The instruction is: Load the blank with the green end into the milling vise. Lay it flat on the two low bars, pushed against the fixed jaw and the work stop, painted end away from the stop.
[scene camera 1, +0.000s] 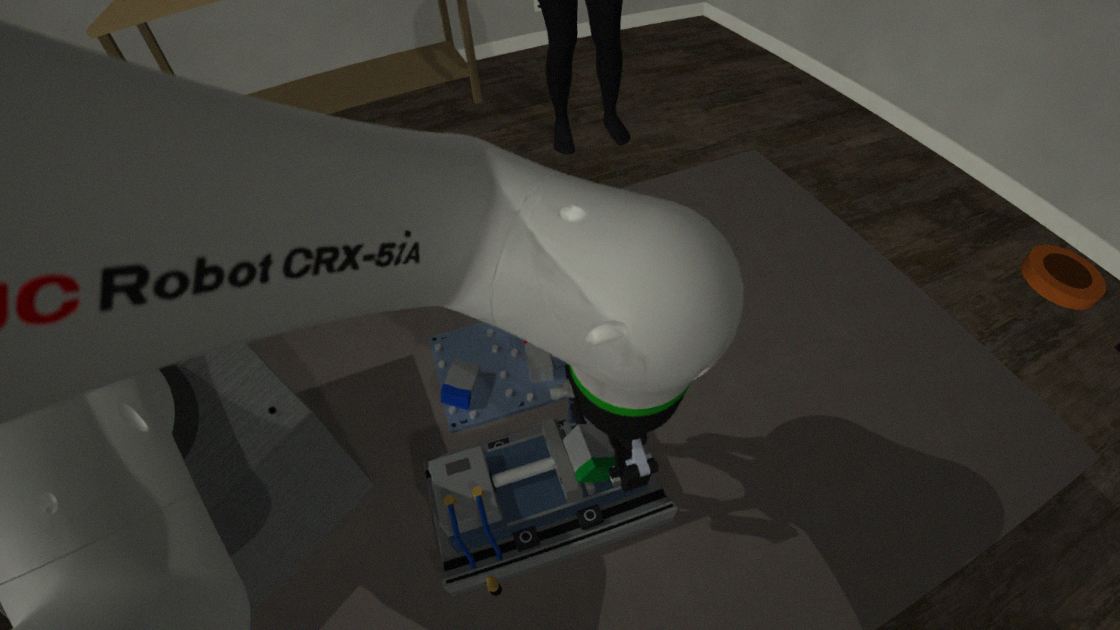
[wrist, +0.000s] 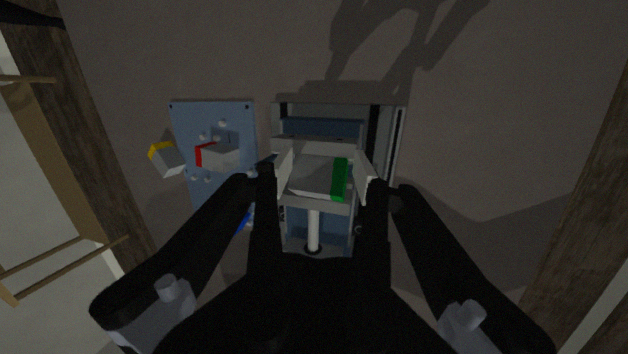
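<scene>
The blank with the green end (scene camera 1: 578, 454) (wrist: 314, 175) is in the milling vise (scene camera 1: 476, 460) (wrist: 322, 126), between the moving jaw (scene camera 1: 561, 466) (wrist: 317, 202) and the fixed jaw (wrist: 322, 146). It looks tilted, its near edge raised over the moving jaw in the wrist view. Its green end points right there, away from the dark arm at the vise's left side that may be the work stop. My gripper (wrist: 322, 159) is partly open, one fingertip on each side of the blank, with gaps; it holds nothing. The low bars and contact with the fixed jaw are hidden.
A blue pegged plate (scene camera 1: 477, 344) (wrist: 187, 117) stands beside the vise, with a red-ended blank (wrist: 220, 156) and a blue-ended blank (scene camera 1: 460, 383). A yellow-ended blank (wrist: 167, 160) is at its left edge in the wrist view. Blue hoses (scene camera 1: 487, 525) rise at the vise's screw end.
</scene>
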